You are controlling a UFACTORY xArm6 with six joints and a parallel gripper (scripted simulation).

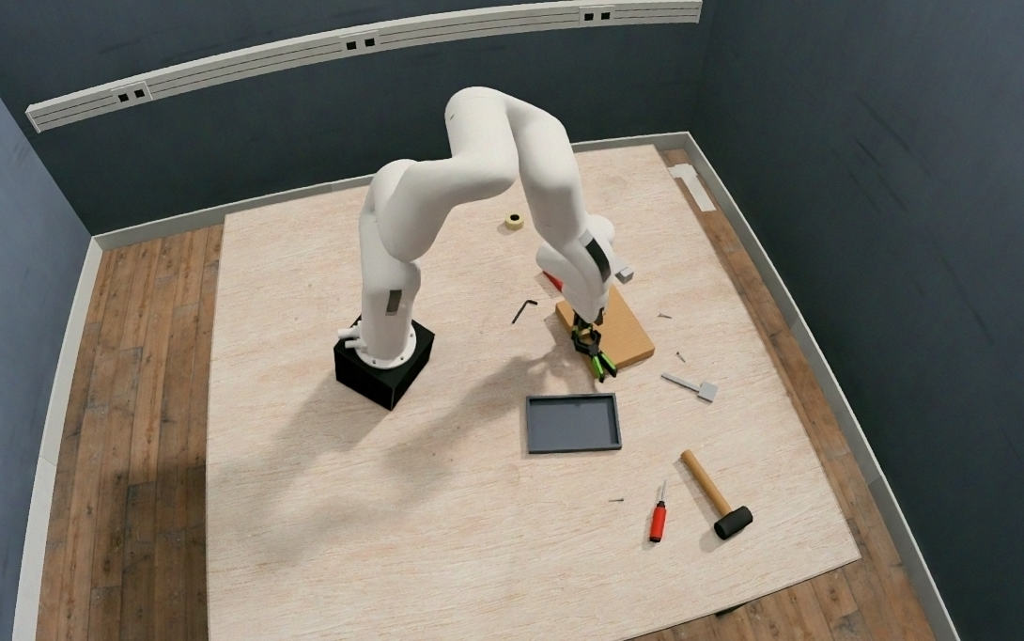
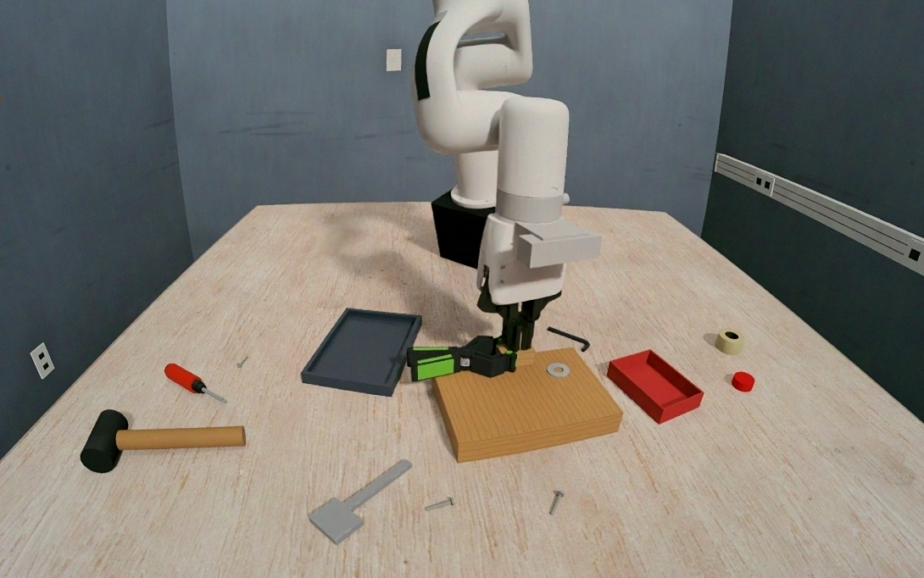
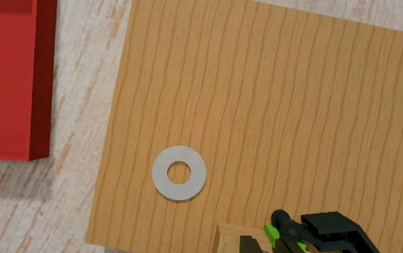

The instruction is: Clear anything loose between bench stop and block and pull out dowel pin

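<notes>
My hand is 2 cm above the dowel pin. Round my hand: small wooden block 4 cm below; hex key 9 cm behind, 12 cm to the left, 8 cm below; washer 2 cm ahead, 5 cm to the left, 5 cm below.
</notes>
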